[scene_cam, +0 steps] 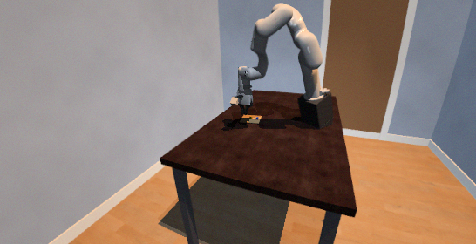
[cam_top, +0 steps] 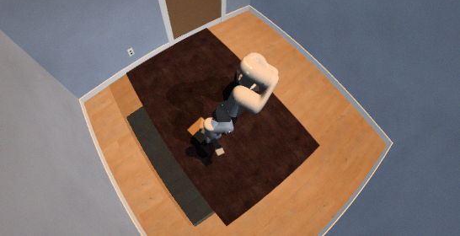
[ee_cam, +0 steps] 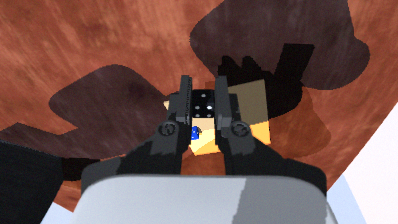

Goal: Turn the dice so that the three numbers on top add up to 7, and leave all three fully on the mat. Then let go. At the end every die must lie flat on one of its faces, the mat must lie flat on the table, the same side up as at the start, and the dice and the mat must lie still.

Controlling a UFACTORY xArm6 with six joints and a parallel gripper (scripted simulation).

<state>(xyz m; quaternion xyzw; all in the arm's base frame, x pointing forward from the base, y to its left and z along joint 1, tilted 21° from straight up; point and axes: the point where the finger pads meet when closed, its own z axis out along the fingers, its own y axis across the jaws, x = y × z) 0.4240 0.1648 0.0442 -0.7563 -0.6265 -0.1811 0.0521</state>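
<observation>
Right now the black die is 10 mm to the right of my hand and 10 mm below it. The rest, counted from my hand: mat (10 mm ahead, 140 mm to the right, 110 mm below); then blue die (40 mm behind, 150 mm to the right, 100 mm below); then yellow die (10 mm ahead, 140 mm to the right, 100 mm below).
</observation>
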